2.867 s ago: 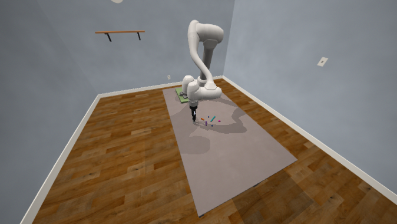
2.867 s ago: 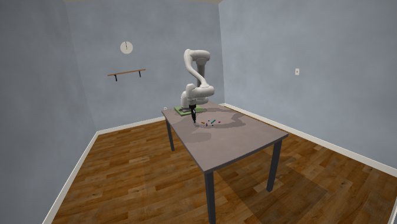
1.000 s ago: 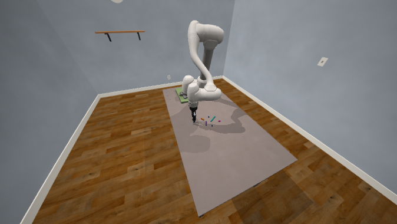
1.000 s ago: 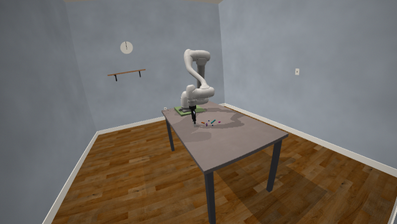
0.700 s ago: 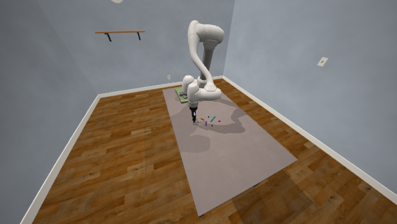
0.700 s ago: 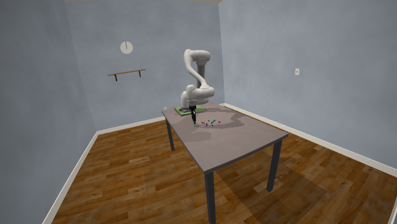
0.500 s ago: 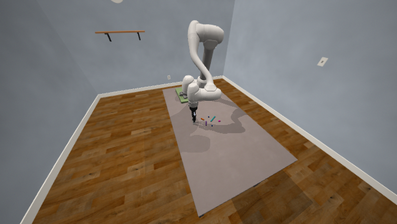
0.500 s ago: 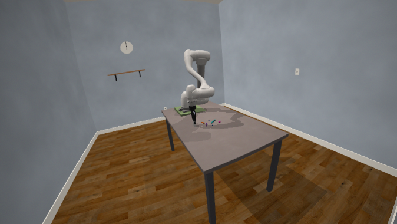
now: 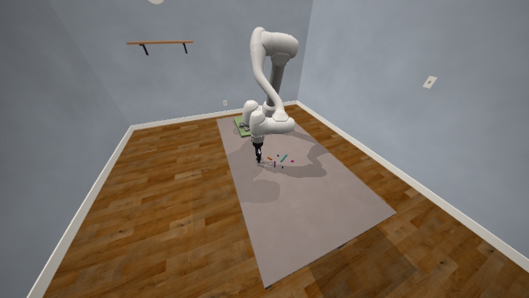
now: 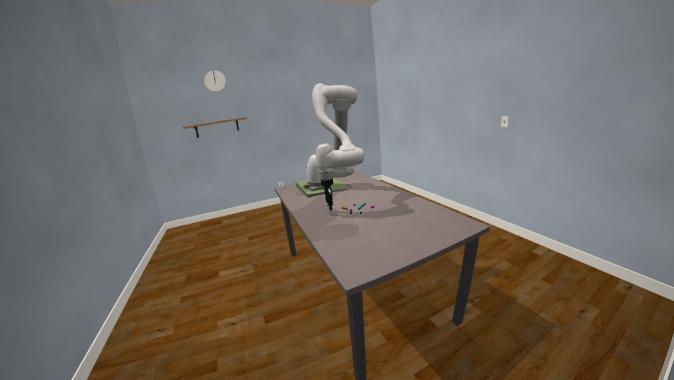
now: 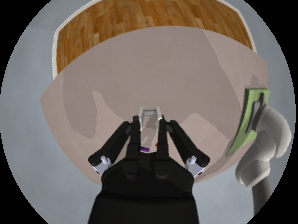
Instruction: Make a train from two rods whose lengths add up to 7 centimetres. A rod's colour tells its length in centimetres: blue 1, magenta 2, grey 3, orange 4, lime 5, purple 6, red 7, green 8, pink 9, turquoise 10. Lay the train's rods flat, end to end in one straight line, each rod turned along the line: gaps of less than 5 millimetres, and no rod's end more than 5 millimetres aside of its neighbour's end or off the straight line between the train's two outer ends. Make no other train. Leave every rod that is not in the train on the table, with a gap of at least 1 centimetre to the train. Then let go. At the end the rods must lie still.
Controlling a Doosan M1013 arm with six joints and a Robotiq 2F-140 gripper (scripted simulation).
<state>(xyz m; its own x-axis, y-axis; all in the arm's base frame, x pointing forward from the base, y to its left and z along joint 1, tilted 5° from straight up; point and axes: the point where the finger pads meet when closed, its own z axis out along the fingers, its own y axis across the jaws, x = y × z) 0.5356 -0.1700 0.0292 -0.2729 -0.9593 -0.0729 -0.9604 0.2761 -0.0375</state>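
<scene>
Right now the grey rod is 30 mm below my hand. Also, from my hand: orange rod (110 mm to the left, 30 mm below); purple rod (110 mm to the left, 70 mm ahead, 30 mm below); blue rod (190 mm to the left, 30 mm below).
</scene>
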